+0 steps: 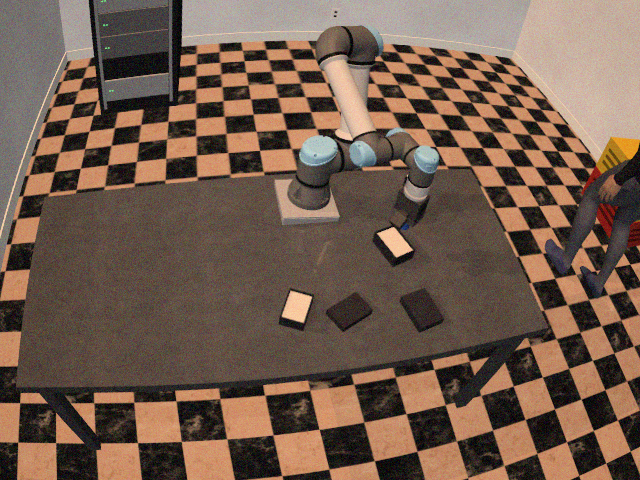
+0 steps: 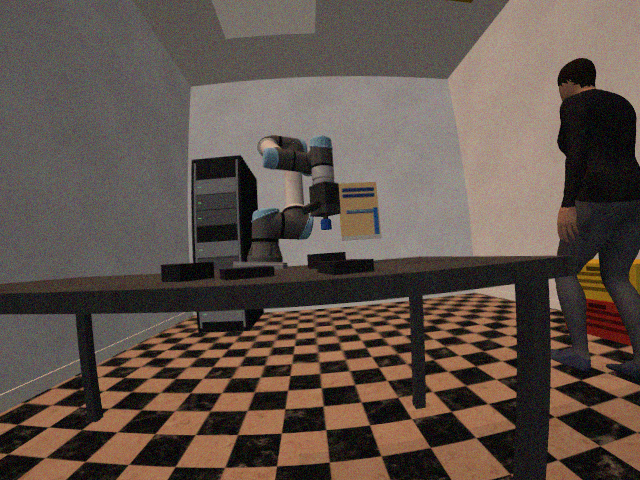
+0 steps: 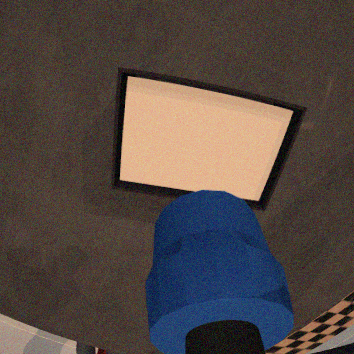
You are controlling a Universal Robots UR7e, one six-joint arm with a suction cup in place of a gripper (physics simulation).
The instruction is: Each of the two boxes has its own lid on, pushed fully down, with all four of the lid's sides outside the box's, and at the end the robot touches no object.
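Places are measured from the arm's base along level axes (x ahead, y left, z up), in metres.
Pixels of known places: hand, tool point: (image 2: 326,229) (image 3: 205,234); arm's base, link origin: (image 1: 308,195) (image 2: 264,262).
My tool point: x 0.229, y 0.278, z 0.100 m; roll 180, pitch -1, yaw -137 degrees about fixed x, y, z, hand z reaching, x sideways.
Observation:
Ahead of a thing's pixels: the offset from my tool point to its top centre. Level surfaces: height alone.
One open box {dz -0.079, dx -0.005, dy -0.009 m} (image 1: 393,245) (image 2: 326,258) (image 3: 202,142) with black walls and a cream inside stands on the table at the right, with no lid on it. The other open box {dz -0.084, dx +0.243, dy -0.355 m} (image 1: 297,307) (image 2: 187,271) stands nearer the front, also uncovered. Two flat dark lids lie apart from the boxes: one lid {dz -0.103, dx +0.248, dy -0.194 m} (image 1: 348,311) (image 2: 246,272) beside the front box, the other lid {dz -0.100, dx +0.254, dy +0.041 m} (image 1: 421,309) (image 2: 345,266) farther right. My gripper (image 1: 404,226) (image 2: 326,224) (image 3: 212,215), a blue suction cup, is open and holds nothing. It hangs above the table near the right box's back edge, touching nothing.
The dark table {dz -0.127 m} (image 1: 155,284) (image 2: 439,268) carries the arm's base plate (image 1: 310,215) at its back edge. A person (image 1: 584,222) (image 2: 599,149) stands right of the table by yellow and red crates (image 1: 620,152). A server rack (image 1: 175,51) (image 2: 248,206) stands behind.

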